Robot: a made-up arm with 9 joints.
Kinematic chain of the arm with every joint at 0, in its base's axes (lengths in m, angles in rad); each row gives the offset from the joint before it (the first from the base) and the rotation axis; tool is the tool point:
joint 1: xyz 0 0 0.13 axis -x
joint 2: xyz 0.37 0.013 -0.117 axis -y
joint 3: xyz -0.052 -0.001 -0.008 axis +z
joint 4: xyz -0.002 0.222 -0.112 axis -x
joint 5: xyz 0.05 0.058 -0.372 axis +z
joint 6: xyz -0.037 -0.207 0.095 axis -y
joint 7: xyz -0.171 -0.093 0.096 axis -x
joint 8: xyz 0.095 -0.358 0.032 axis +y
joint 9: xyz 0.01 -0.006 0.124 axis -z
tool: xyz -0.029 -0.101 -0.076
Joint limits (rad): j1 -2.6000..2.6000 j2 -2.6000..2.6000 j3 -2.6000..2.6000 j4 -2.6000..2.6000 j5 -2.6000..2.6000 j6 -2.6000..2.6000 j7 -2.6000..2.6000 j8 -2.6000..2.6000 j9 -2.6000..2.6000
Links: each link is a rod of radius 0.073 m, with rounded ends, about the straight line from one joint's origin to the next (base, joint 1, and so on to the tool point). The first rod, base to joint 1, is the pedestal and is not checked.
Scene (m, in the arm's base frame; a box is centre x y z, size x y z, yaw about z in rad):
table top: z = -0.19
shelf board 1: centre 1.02 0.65 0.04 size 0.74 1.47 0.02 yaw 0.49
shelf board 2: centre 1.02 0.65 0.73 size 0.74 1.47 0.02 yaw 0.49
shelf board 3: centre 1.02 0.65 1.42 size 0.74 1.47 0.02 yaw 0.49
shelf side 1: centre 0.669 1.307 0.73 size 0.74 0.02 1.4 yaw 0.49
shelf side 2: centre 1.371 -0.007 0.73 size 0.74 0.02 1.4 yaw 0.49
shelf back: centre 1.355 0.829 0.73 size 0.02 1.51 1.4 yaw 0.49
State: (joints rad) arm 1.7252 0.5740 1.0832 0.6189 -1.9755 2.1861 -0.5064 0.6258 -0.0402
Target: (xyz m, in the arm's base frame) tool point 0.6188 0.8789 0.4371
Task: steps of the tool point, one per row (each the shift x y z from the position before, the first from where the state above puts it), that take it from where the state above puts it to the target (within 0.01 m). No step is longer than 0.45 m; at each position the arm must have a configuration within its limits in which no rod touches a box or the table.
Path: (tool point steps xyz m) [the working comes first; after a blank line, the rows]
Joints at the target: 1.4266 -1.6666 1.3705 -0.8031 -2.5111 2.1586 -0.3183 0.6612 -0.1311
Straight joint move there: clear.

1: -0.2880 0.0385 -0.0882
2: -0.2692 0.1743 -0.0934
3: -0.1842 0.2995 -0.0797
4: -0.0430 0.3787 -0.0501
5: 0.1277 0.3846 -0.0133
6: 0.2906 0.3075 0.0183
7: 0.4064 0.1588 0.0322
8: 0.4452 -0.0307 0.0214

